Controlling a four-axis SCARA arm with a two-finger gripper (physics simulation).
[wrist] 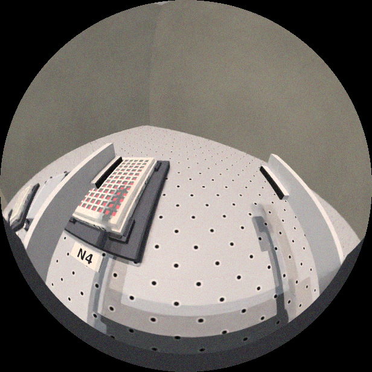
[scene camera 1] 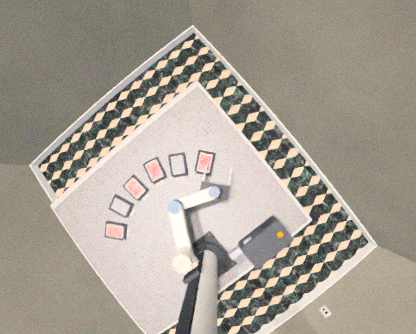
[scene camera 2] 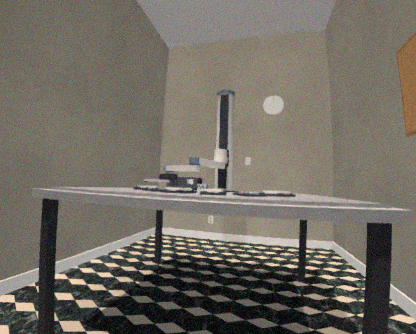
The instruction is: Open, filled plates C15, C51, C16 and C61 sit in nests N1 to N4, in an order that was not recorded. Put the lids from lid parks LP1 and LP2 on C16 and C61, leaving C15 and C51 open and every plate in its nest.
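Places are measured from the arm's base along level axes (x left, y ahead, z down), in millimetres.
Pixels of known places: gripper, fingertip midpoint: (scene camera 1: 218,165) (scene camera 2: 145,180); arm's base, link origin: (scene camera 1: 206,259).
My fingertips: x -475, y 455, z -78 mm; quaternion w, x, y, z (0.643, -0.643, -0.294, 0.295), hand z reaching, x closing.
Note:
For each thing: its top centre in the pictures, then the offset to it from my fingertips. "pt": a spot on its surface instead. Level surfaces: height alone.
- open white plate with red wells, top centre: (scene camera 1: 204,162) dz +39, dx +60, dy +78 mm
- dark grey box, surface spot: (scene camera 1: 265,242) pt dz -50, dx +76, dy -556 mm
- table, surface height: dz +65 mm
In the wrist view an open white plate with red wells (wrist: 117,192) (scene camera 1: 204,162) sits in the dark nest N4 (wrist: 150,220); its code is not readable. My gripper (wrist: 192,151) (scene camera 1: 218,174) (scene camera 2: 154,180) is open and empty, above the table. Its left finger overlaps the plate in the wrist view; its right finger is well to the plate's right. Three more open red plates (scene camera 1: 155,170) (scene camera 1: 135,188) (scene camera 1: 115,231) sit in nests along the arc. Two grey lids (scene camera 1: 178,165) (scene camera 1: 121,206) lie in dark parks between them. Their labels are not readable.
A dark grey box (scene camera 1: 265,242) with an orange button stands near the table's edge, beside the arm's base. The arm's column (scene camera 2: 225,135) rises behind the plates. Part of another dark holder (wrist: 31,202) shows at the wrist view's left edge. The table (scene camera 1: 190,115) is perforated.

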